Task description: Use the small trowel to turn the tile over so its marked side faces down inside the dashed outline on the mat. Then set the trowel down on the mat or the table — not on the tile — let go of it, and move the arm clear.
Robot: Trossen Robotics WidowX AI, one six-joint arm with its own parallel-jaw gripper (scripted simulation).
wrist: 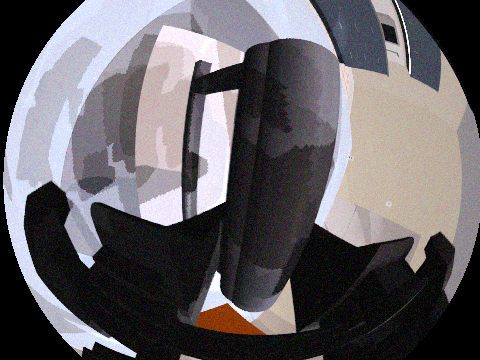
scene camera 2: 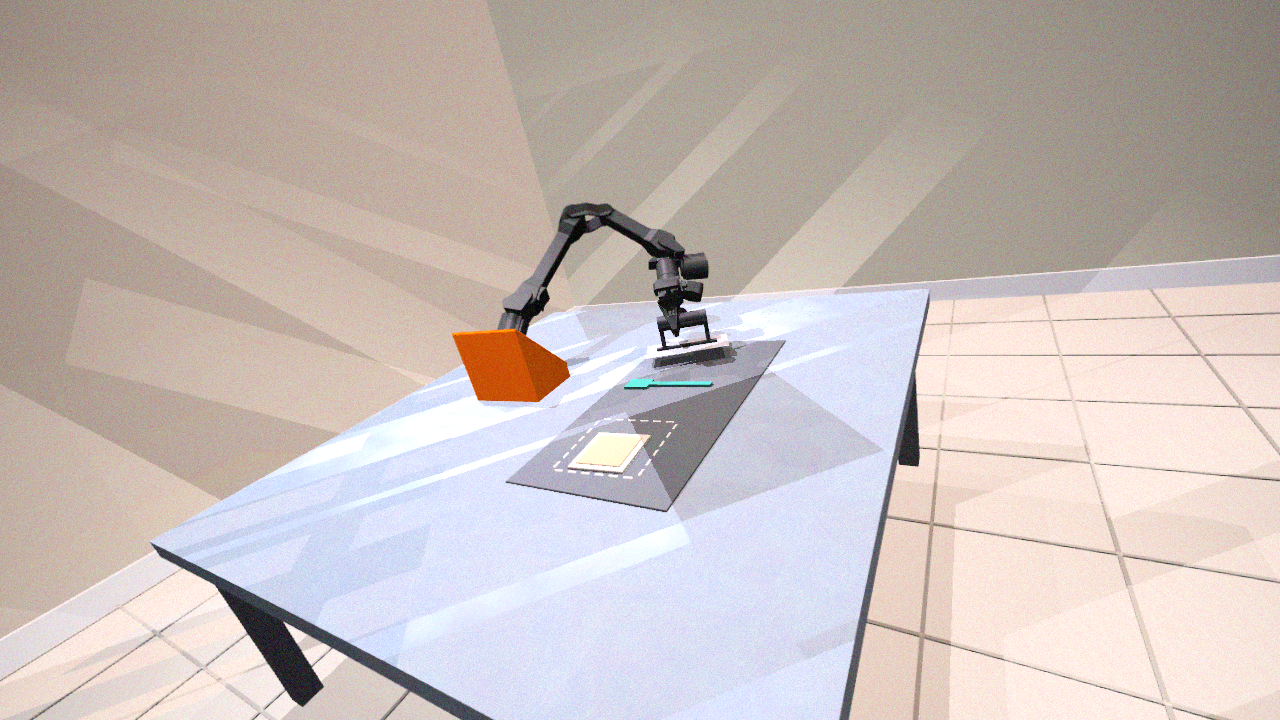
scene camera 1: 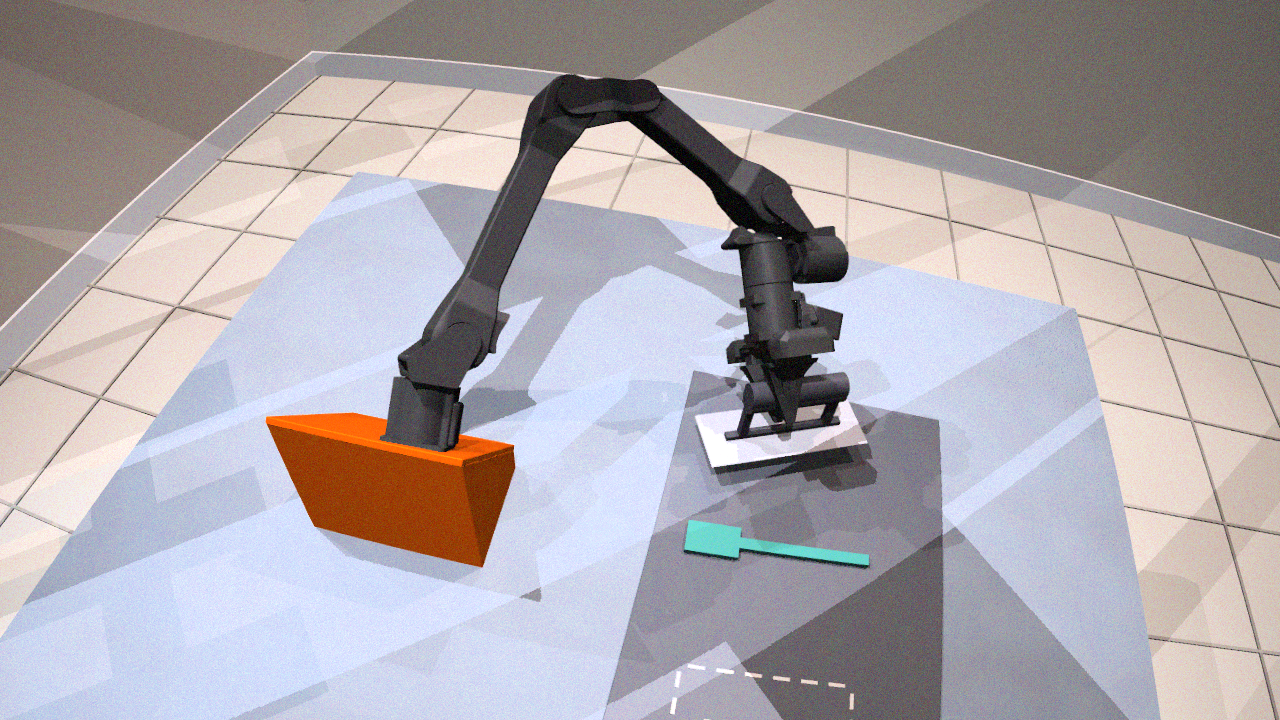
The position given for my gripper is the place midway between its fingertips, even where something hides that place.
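Scene camera 1 shows my gripper (scene camera 1: 784, 422), a teal spatula-like tool (scene camera 1: 711, 539) and a dark mat (scene camera 1: 878, 630). Scene camera 2: a beige tile (scene camera 2: 607, 452), together with the mat (scene camera 2: 701, 413) and my gripper (scene camera 2: 675, 333). In the wrist view, the gripper (wrist: 259, 211) and the mat (wrist: 100, 166) are visible.
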